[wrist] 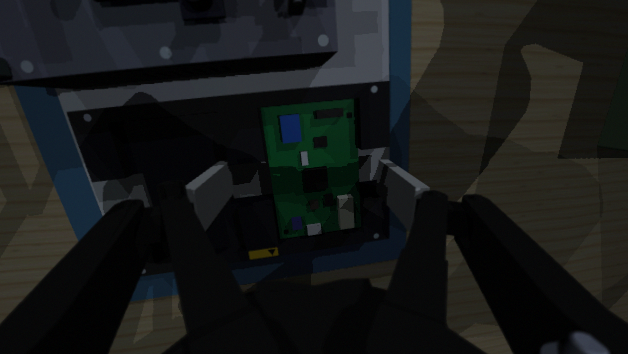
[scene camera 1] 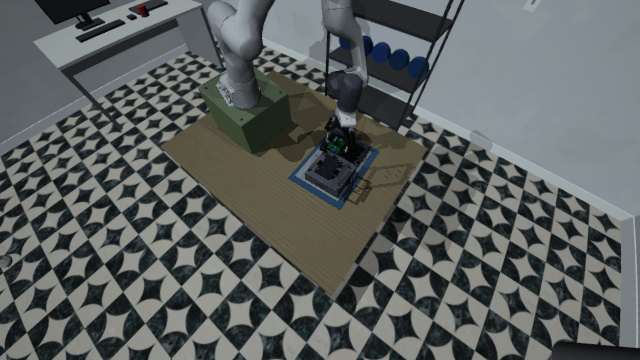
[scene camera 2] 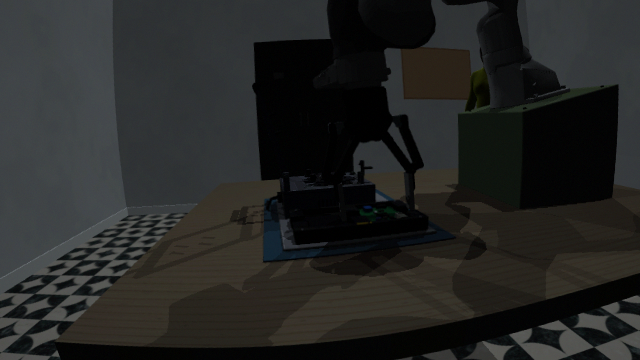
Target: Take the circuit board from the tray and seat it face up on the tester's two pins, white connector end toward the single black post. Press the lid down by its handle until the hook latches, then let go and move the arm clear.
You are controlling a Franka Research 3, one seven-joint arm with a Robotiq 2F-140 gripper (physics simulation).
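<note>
The green circuit board (scene camera 1: 334, 145) (scene camera 2: 382, 212) (wrist: 287, 155) lies face up in the right part of the black tray (scene camera 2: 360, 230) (wrist: 374, 117). Its white connectors are at the lower end in the wrist view, away from the tester. My gripper (scene camera 1: 340, 143) (scene camera 2: 376, 211) (wrist: 305, 176) is open, pointing down, with its fingers on either side of the board and nothing held. The right finger is nearer the board than the left one. The grey tester (scene camera 1: 315, 177) (scene camera 2: 327, 197) (wrist: 225, 45) stands beside the tray. Its pins, single post and lid cannot be told apart clearly.
Tray and tester share a light base plate on a blue mat (scene camera 1: 312, 189) (scene camera 2: 272, 247) (wrist: 400, 50). A yellow label (wrist: 257, 253) marks the tray. The green robot base block (scene camera 1: 245, 125) (scene camera 2: 492, 160) stands at one side. A shelf rack (scene camera 1: 385, 75) is behind the arm.
</note>
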